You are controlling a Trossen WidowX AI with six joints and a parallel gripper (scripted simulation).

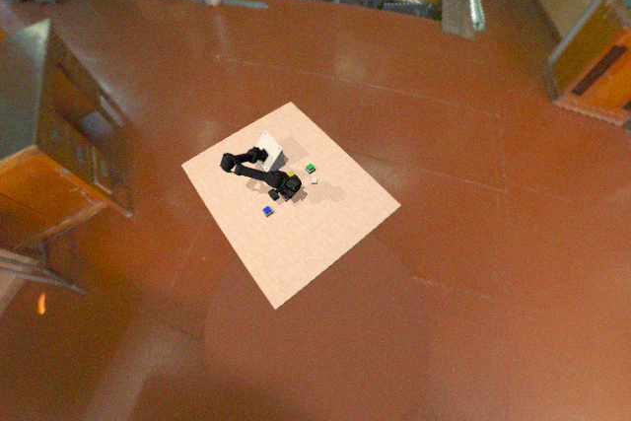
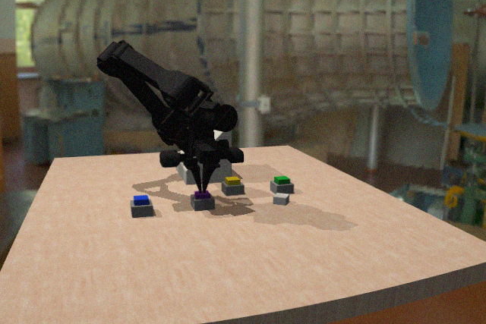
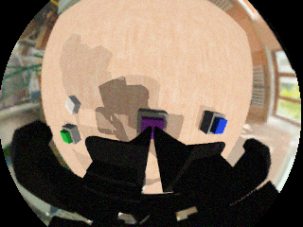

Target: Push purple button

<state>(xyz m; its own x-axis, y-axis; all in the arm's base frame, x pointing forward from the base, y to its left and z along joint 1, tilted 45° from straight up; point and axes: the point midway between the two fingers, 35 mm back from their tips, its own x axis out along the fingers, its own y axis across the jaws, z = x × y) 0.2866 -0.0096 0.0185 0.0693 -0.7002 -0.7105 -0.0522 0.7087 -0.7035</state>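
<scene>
Now: gripper tip 1 cm above the purple button. Also, from my gripper tip: blue button: 2 cm ahead, 14 cm to the right; then small grey block: 1 cm ahead, 19 cm to the left, 3 cm below; then yellow button: 10 cm behind, 9 cm to the left.
</scene>
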